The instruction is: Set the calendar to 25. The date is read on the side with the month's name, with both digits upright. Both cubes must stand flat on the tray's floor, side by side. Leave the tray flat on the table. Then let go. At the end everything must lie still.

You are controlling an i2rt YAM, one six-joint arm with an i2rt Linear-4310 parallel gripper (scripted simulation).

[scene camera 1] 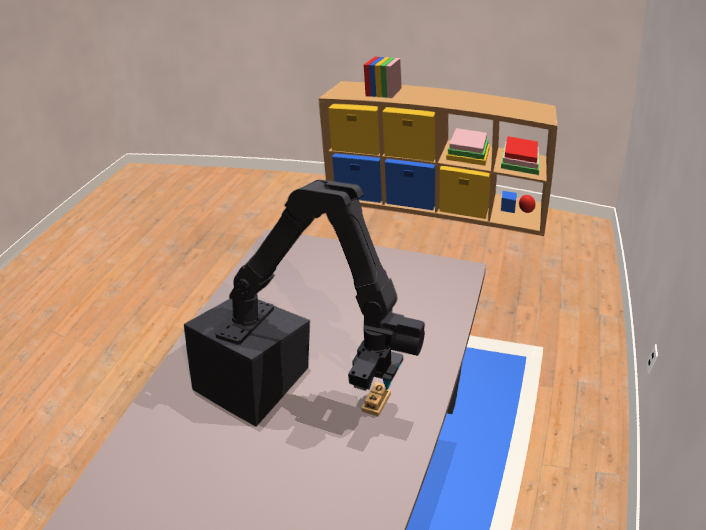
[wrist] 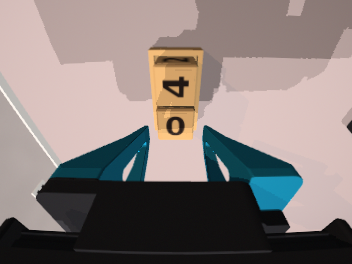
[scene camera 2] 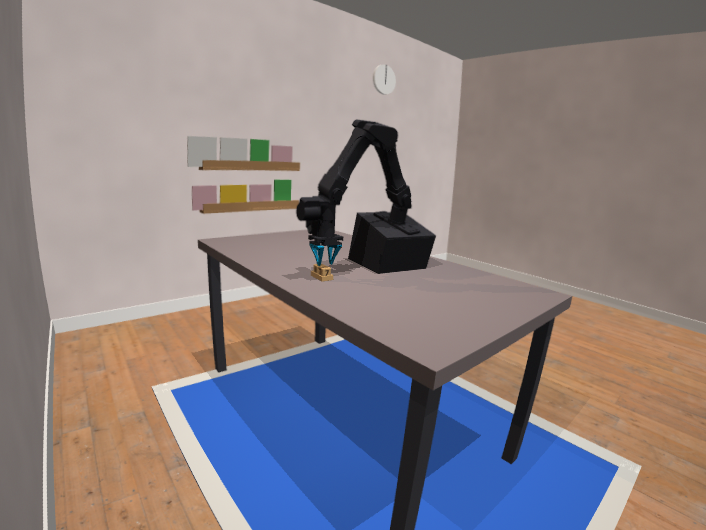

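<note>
Here I see my gripper (scene camera 2: 324, 265), (wrist: 176, 132). A wooden number cube (wrist: 173, 122) is in the scene, and so is a second wooden number cube (wrist: 175, 77). Then there is the wooden calendar tray (wrist: 154, 52), which I can see too.
</note>
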